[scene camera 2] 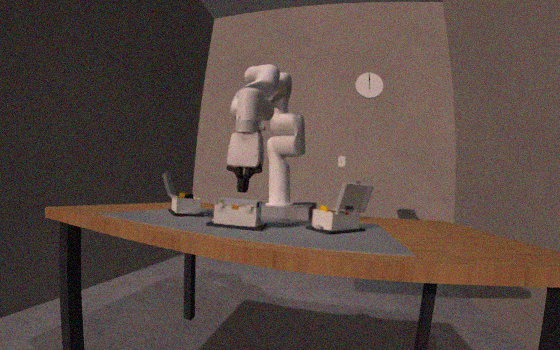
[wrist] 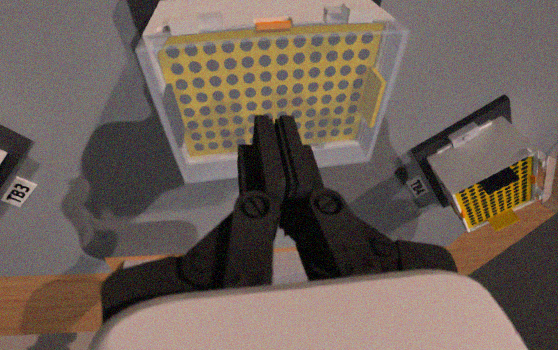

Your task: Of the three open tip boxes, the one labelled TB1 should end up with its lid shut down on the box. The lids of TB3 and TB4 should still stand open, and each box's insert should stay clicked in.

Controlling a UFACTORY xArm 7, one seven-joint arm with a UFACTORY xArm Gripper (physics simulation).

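Places are measured from the arm's base along level axes (x down, y ahead, z right), in metres.
Pixels of known places: gripper, between the fingertips: point(scene camera 2: 242, 192) point(wrist: 269, 140); arm's base, origin of its link: point(scene camera 2: 279, 205).
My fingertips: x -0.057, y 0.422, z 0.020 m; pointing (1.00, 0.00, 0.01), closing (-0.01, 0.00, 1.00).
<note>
Ahead of a thing's pixels: the offset from my fingertips to its top centre. "pt": to the spot under its first point. Level surfaces: height alone.
The middle box {dx +0.023, dy -0.016, dz +0.010 m} point(scene camera 2: 237, 215) point(wrist: 280, 10), TB1 by its place between the other two, has its clear lid {pt dx +0.023, dy -0.043, dz -0.038 m} point(wrist: 195, 171) lying over the yellow insert {dx +0.025, dy -0.004, dz +0.009 m} point(wrist: 275, 82). Whether the lid is fully seated I cannot tell. My gripper point(scene camera 2: 243, 190) point(wrist: 269, 140) is shut and empty, fingertips pointing down above the rear part of this lid; contact is not clear. TB3 {dx +0.034, dy -0.108, dz -0.264 m} point(scene camera 2: 332, 221) stands at the right in the scene view, its lid {pt dx -0.002, dy -0.045, dz -0.325 m} point(scene camera 2: 356, 198) open. TB4 point(scene camera 2: 186, 205) point(wrist: 495, 192) stands at the left there, its lid point(scene camera 2: 170, 186) point(wrist: 480, 150) open. Yellow shows inside both.
The boxes stand on dark bases on a grey mat {dx +0.100 m} point(scene camera 2: 350, 242) on the wooden table point(scene camera 2: 280, 257). The TB3 label {pt dx +0.098, dy -0.144, dz -0.222 m} point(wrist: 19, 191) and TB4 label {pt dx +0.098, dy -0.161, dz +0.220 m} point(wrist: 416, 186) lie by their bases in the wrist view. The robot's pedestal stands behind the middle box.
</note>
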